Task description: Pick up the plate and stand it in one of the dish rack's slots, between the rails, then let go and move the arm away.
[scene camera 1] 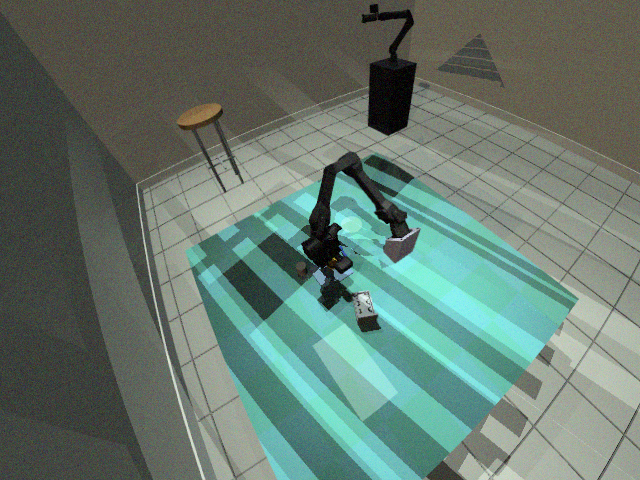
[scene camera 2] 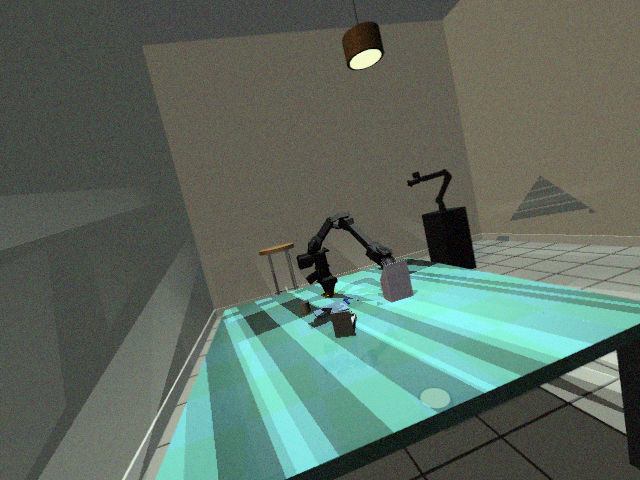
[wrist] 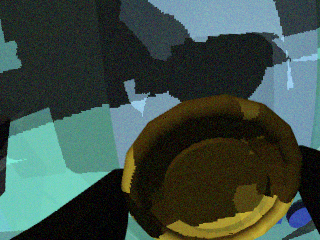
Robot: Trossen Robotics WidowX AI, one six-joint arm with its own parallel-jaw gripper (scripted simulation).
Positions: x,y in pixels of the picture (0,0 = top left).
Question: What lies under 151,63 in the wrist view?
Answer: A pale blue-grey patch.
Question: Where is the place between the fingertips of the gripper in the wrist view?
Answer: At 211,169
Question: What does the gripper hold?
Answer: A plate.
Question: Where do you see a plate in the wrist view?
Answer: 216,160
